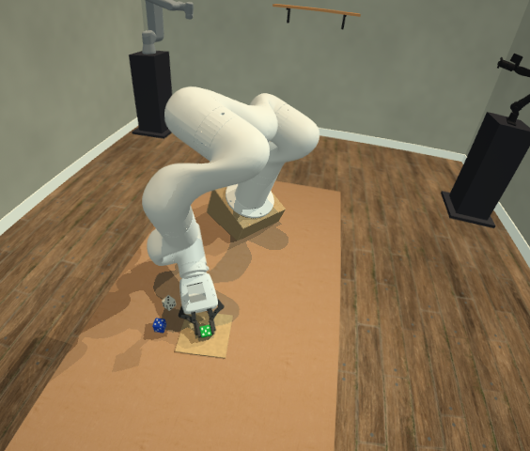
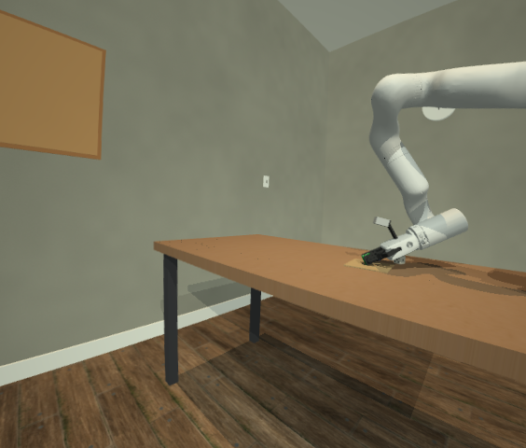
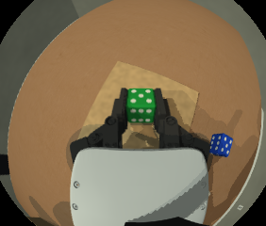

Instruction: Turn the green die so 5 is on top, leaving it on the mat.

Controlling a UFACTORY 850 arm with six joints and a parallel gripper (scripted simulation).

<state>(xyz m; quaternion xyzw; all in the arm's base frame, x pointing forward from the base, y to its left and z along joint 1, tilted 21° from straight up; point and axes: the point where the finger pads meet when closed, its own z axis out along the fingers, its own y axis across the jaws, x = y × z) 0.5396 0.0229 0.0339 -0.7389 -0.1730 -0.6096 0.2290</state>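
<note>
Right now my hand is 10 mm above the green die. Also, from my hand: blue die (20 mm ahead, 130 mm to the right, 10 mm below); tan mat (30 mm below); white die (60 mm behind, 140 mm to the right, 10 mm below).
</note>
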